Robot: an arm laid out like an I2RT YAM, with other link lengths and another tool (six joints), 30 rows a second.
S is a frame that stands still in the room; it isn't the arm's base.
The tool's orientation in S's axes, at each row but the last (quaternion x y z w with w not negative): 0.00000 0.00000 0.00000 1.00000; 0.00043 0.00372 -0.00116 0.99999; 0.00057 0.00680 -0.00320 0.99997; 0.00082 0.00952 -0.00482 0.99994; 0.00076 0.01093 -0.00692 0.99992; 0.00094 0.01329 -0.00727 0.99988; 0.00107 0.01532 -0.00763 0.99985; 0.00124 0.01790 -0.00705 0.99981; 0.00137 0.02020 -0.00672 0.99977; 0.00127 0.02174 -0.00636 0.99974
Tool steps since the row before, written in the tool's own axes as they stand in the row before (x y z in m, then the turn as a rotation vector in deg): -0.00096 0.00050 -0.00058 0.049 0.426 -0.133; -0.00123 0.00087 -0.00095 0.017 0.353 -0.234; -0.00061 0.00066 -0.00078 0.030 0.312 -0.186; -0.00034 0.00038 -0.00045 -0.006 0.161 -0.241; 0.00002 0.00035 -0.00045 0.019 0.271 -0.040; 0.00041 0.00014 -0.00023 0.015 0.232 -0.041; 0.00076 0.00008 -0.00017 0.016 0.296 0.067; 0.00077 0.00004 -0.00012 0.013 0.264 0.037; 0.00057 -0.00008 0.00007 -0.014 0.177 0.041; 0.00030 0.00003 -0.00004 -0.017 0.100 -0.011
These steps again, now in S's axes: -0.00096 0.00050 -0.00058 0.049 0.426 -0.133; -0.00124 0.00087 -0.00094 0.016 0.353 -0.234; -0.00062 0.00066 -0.00077 0.029 0.312 -0.186; -0.00034 0.00038 -0.00044 -0.009 0.161 -0.241; 0.00002 0.00035 -0.00045 0.022 0.271 -0.040; 0.00041 0.00013 -0.00024 0.017 0.232 -0.041; 0.00076 0.00007 -0.00019 0.023 0.296 0.067; 0.00077 0.00003 -0.00015 0.018 0.264 0.037; 0.00057 -0.00009 0.00005 -0.010 0.177 0.042; 0.00030 0.00003 -0.00005 -0.016 0.100 -0.010
